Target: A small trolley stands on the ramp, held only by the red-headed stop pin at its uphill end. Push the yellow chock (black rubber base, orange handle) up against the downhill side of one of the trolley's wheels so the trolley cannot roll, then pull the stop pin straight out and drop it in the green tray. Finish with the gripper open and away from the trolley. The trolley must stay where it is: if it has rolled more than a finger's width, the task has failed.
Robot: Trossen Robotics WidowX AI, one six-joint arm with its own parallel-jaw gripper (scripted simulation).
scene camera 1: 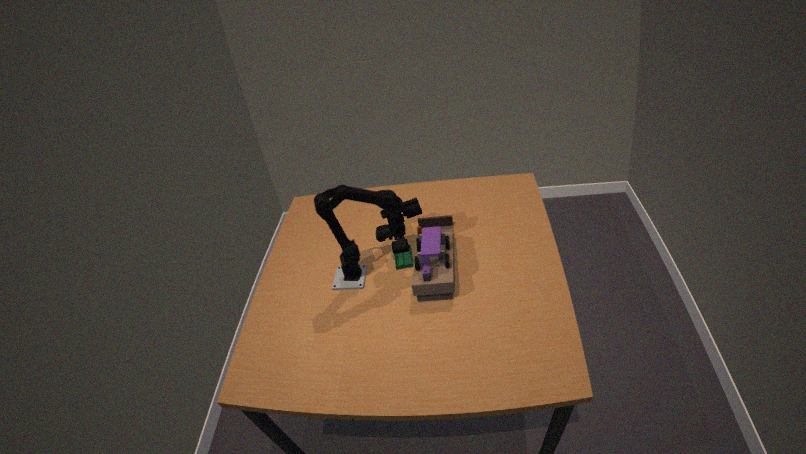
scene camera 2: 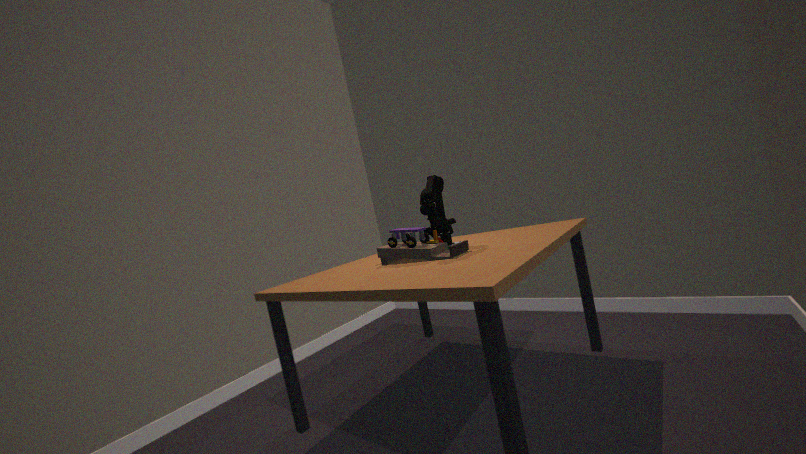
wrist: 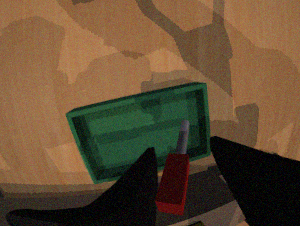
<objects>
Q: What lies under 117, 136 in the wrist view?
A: A green tray.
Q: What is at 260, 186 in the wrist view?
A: The gripper.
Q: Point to a red-headed stop pin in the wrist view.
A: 171, 195
</objects>
